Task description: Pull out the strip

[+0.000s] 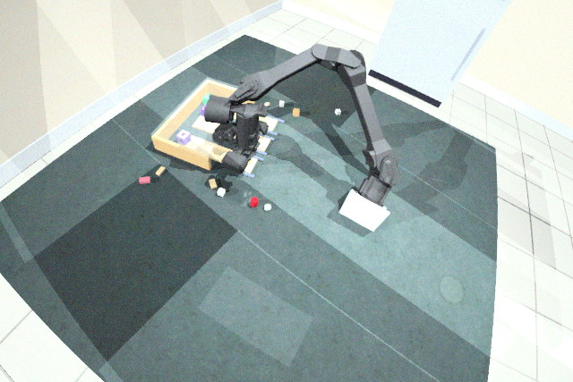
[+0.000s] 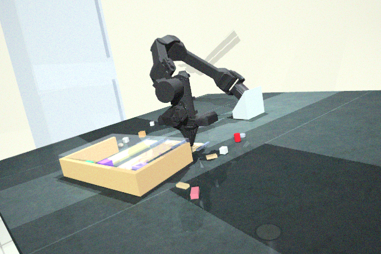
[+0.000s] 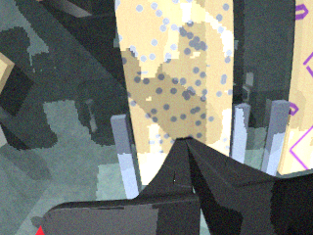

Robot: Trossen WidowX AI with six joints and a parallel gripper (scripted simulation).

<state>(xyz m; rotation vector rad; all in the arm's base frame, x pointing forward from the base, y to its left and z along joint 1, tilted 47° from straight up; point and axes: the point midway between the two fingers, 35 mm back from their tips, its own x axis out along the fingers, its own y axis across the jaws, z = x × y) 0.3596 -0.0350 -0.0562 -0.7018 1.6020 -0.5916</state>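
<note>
Right now my gripper tip is 100 mm short of the cream strip and 10 mm to the right of it. From my gripper tip the other things lie so: labelled cube 210 mm ahead, 30 mm to the left, 10 mm above; red cylinder 90 mm behind, 110 mm to the left, 10 mm above; pink block 210 mm ahead, 200 mm to the left.
</note>
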